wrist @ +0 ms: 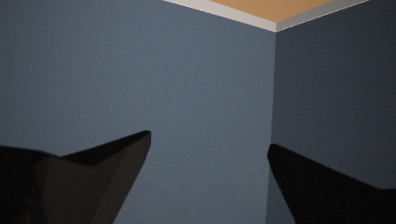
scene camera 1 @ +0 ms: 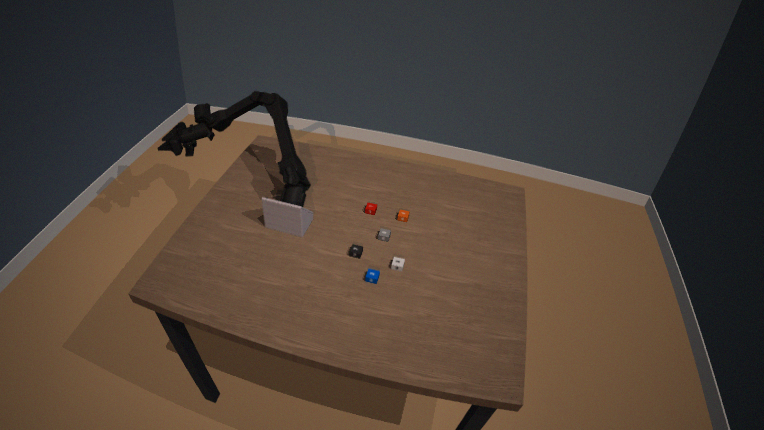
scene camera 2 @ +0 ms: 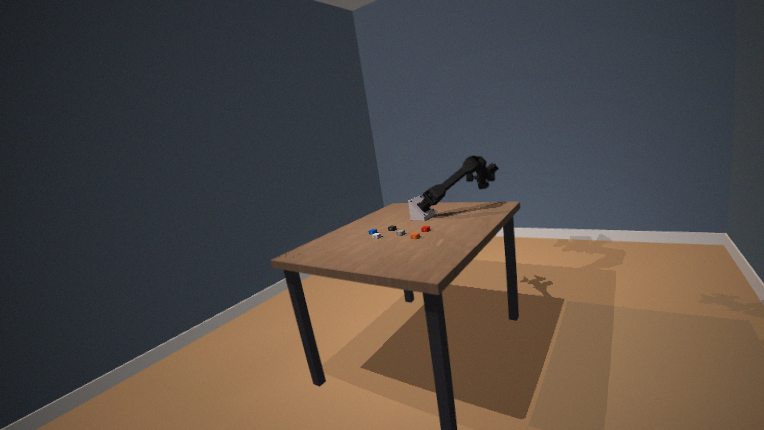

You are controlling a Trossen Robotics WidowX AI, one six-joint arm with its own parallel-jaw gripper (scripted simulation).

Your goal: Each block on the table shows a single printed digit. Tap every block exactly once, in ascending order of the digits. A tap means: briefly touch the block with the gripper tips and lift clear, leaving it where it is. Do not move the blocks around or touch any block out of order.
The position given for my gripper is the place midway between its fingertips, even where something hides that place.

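Observation:
Nothing is held by my gripper [scene camera 1: 160, 144], and it is open. I can see the gripper in the wrist view [wrist: 210, 143] as well.

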